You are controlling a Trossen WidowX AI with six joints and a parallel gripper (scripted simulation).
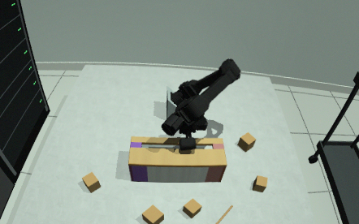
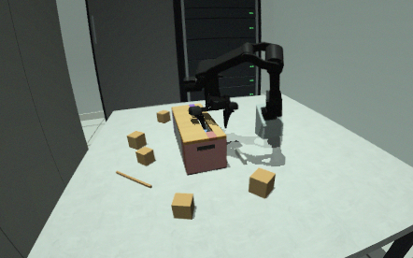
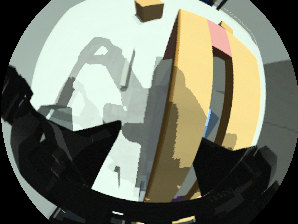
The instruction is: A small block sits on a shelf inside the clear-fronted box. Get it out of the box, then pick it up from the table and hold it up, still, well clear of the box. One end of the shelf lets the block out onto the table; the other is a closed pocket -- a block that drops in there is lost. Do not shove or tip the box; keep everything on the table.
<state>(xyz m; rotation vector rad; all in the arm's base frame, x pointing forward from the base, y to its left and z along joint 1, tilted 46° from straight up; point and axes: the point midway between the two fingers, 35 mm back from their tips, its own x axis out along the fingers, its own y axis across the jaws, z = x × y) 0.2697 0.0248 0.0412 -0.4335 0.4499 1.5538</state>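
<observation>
Now: gripper tip 6 cm short of the blue block and 2 cm to the right of it. Also, from my gripper tip: box (4 cm ahead, 5 cm to the right, 3 cm below); then thin wooden stick (34 cm ahead, 11 cm to the left, 9 cm below).
</observation>
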